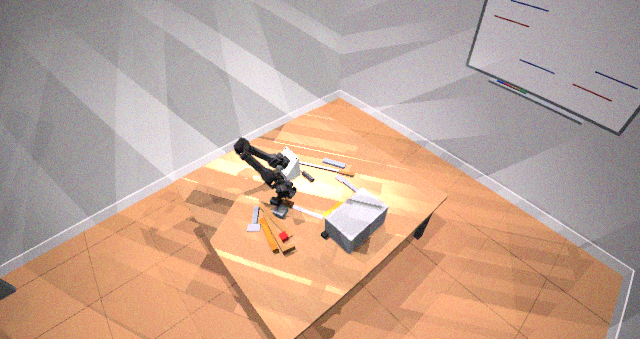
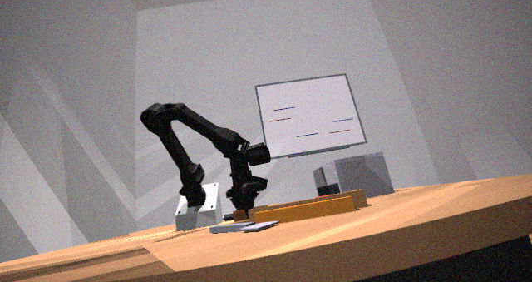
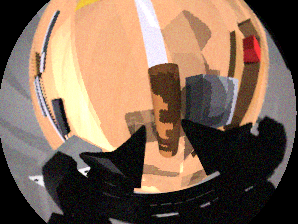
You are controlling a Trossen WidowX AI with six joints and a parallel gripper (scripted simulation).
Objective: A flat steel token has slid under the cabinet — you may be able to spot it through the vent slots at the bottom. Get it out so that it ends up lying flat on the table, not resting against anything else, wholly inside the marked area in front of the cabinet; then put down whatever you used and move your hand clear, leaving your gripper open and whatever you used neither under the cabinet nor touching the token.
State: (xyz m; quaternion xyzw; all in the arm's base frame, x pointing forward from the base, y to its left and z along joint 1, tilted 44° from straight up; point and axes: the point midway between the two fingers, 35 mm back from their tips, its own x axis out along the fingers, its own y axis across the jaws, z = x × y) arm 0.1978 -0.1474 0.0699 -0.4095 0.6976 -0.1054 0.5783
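Right now my gripper tip is 60 mm short of the grey block, 60 mm to the left of it and 10 mm below it. Round my gripper tip: orange bar 150 mm ahead, 200 mm to the right, 10 mm above; thin wooden stick 80 mm ahead, 110 mm to the right; red block 220 mm ahead, 140 mm to the right, 10 mm above.
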